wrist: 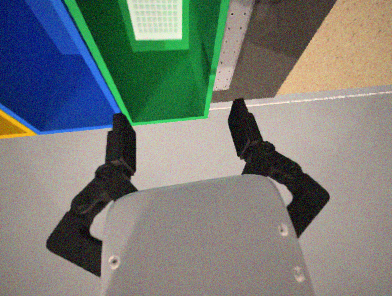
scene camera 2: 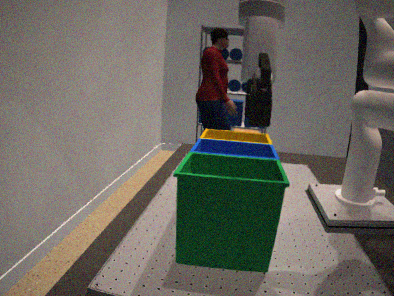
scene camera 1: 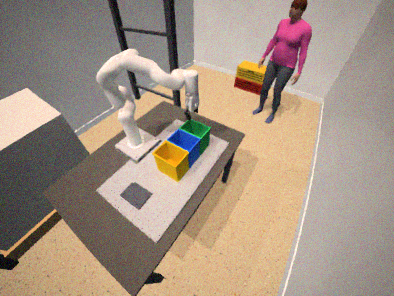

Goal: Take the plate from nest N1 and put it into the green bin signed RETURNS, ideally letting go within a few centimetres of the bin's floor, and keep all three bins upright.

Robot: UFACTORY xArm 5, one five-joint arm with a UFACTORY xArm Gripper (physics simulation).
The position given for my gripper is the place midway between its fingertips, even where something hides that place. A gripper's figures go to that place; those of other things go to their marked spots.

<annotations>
My gripper [wrist: 181, 116]: 15 cm from the lens. A green bin [wrist: 153, 81] is 35 cm from the lens. A blue bin [wrist: 59, 87]: 39 cm from the lens. The marked spots on the blue bin and the green bin are 16 cm apart.
</annotations>
